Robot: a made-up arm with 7 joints. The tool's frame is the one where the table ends. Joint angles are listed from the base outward.
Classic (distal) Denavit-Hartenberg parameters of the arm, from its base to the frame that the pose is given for. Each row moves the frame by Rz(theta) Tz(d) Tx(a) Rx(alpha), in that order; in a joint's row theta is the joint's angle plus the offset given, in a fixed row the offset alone. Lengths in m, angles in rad.
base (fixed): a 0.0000, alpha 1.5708, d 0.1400, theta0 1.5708
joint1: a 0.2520, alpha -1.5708, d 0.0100, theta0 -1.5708
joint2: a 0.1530, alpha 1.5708, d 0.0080, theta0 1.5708
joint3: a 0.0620, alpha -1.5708, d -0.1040, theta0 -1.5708
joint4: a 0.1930, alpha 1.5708, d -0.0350, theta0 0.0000
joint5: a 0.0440, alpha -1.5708, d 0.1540, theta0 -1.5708
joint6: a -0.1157, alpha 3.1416, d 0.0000, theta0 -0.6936
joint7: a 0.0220, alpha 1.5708, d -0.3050, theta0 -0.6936
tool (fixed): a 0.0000, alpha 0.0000, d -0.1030, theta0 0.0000
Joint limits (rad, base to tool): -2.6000..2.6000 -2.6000..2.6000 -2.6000..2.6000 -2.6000..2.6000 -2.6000..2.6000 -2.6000..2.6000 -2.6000..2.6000
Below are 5 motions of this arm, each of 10 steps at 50 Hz.
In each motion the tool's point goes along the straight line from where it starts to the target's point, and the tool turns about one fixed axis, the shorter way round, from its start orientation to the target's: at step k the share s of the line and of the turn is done. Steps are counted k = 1, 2, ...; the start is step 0. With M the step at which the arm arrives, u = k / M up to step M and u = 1 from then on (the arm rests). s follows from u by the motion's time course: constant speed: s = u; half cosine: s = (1 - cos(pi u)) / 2; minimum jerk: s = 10 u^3 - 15 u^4 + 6 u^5.
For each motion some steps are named. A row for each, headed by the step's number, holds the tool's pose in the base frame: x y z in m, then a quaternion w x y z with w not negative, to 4 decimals.
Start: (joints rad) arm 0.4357 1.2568 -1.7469 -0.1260 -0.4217 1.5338 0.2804
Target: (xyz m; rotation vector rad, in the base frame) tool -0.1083 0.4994 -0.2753 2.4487 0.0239 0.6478
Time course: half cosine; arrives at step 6
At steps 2, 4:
2: -0.1006 0.5173 -0.2528 0.2781 0.9317 -0.0056 0.2335
4: -0.1057 0.5054 -0.2678 0.2925 0.9255 0.0041 0.2405

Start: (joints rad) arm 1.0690 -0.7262 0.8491 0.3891 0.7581 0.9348 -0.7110
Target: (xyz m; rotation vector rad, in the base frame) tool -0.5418 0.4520 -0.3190 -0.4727 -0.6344 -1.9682
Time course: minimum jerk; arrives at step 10
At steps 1, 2, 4, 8, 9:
1: -0.5587 0.4046 -0.3381 0.4750 -0.2835 -0.2616 -0.7910
2: -0.5578 0.4070 -0.3371 0.4757 -0.2791 -0.2616 -0.7920
4: -0.5534 0.4194 -0.3321 0.4796 -0.2560 -0.2616 -0.7975
8: -0.5428 0.4492 -0.3201 0.4877 -0.1997 -0.2611 -0.8088
9: -0.5419 0.4516 -0.3192 0.4882 -0.1952 -0.2610 -0.8096

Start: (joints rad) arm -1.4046 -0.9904 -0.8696 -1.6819 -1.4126 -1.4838 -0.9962
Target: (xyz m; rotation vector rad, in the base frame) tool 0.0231 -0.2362 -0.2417 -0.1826 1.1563 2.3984
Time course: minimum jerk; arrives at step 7
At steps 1, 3, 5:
1: 0.0330 -0.2248 -0.2512 0.2462 -0.0486 0.4018 0.8807
3: 0.0295 -0.2288 -0.2478 0.2420 -0.0550 0.4087 0.8783
5: 0.0246 -0.2345 -0.2431 0.2360 -0.0639 0.4184 0.8748

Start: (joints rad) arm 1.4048 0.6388 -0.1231 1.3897 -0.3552 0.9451 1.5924
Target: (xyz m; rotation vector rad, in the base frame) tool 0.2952 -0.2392 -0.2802 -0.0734 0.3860 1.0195
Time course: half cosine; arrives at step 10
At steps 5, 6, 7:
5: 0.2945 -0.2717 -0.2542 0.8457 -0.0821 0.2278 0.4756
6: 0.2947 -0.2617 -0.2622 0.8488 -0.0675 0.2142 0.4786
7: 0.2949 -0.2526 -0.2695 0.8513 -0.0544 0.2019 0.4812

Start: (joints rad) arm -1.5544 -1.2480 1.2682 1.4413 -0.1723 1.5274 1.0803
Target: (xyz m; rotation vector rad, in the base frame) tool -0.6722 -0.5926 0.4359 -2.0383 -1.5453 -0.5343
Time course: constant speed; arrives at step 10
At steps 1, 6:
1: -0.6797 -0.5971 0.3740 0.3160 -0.7446 -0.5305 -0.2535
6: -0.6755 -0.5946 0.4084 0.2858 -0.7500 -0.5535 -0.2225

